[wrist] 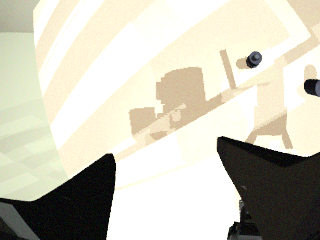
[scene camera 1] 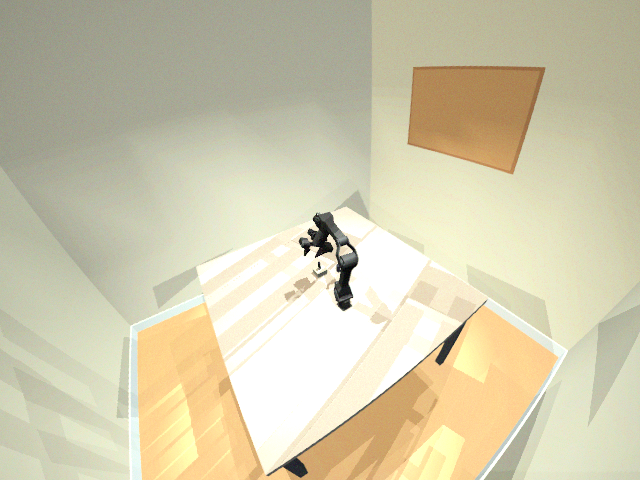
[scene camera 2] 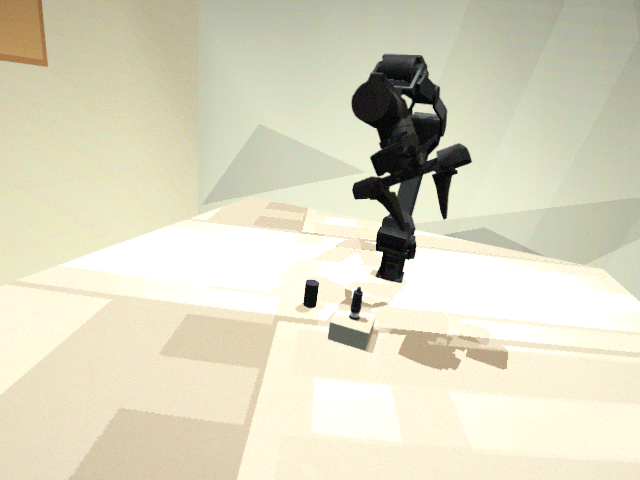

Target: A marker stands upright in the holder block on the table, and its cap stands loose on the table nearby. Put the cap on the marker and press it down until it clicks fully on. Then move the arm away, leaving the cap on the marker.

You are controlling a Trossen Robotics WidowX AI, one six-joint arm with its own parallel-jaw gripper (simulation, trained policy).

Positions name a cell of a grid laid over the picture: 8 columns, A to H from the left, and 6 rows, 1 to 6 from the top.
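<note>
My gripper (scene camera 2: F3), visible too in the wrist view (wrist: E4). Pale holder block (scene camera 2: E5) visible.
</note>
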